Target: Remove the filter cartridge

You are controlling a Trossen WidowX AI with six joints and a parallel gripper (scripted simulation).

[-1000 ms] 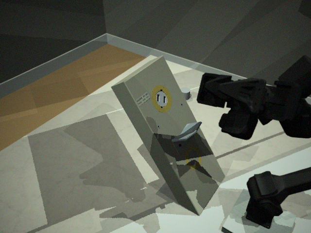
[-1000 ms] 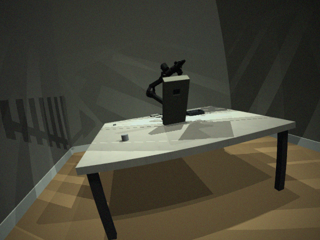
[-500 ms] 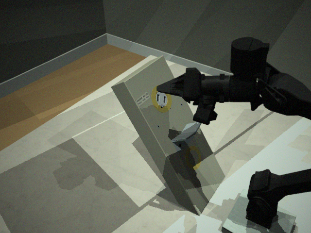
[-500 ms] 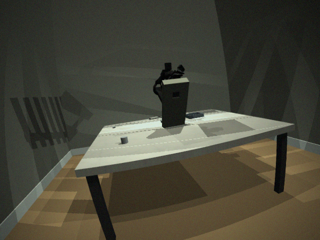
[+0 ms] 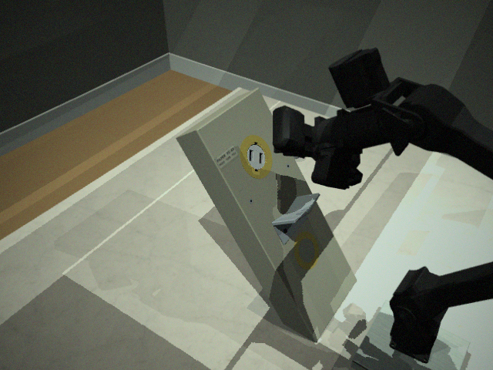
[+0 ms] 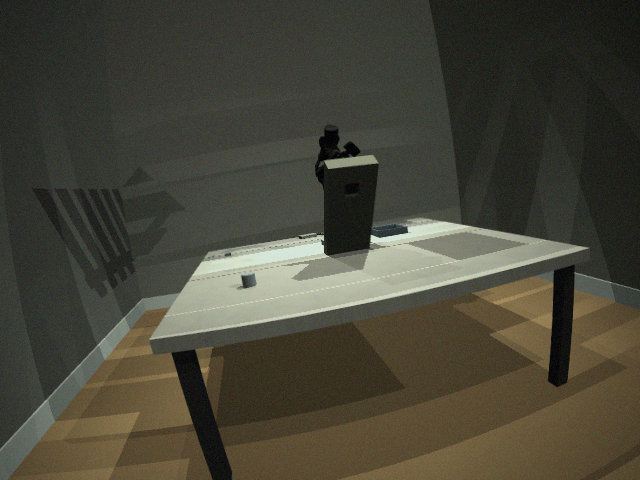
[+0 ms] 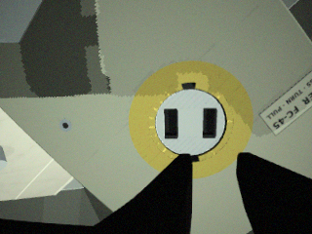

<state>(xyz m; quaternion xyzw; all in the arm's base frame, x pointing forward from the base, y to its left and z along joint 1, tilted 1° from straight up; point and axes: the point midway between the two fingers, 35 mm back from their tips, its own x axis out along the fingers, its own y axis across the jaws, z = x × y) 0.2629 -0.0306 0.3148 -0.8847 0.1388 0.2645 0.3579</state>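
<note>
Right now my gripper tip is 60 mm short of the round grey filter cartridge, 40 mm above it and 10 mm to the left of it. The rest, counted from my gripper tip: grey bracket: 130 mm below, 40 mm behind; tray: 330 mm behind, 310 mm to the left, 310 mm below.
</note>
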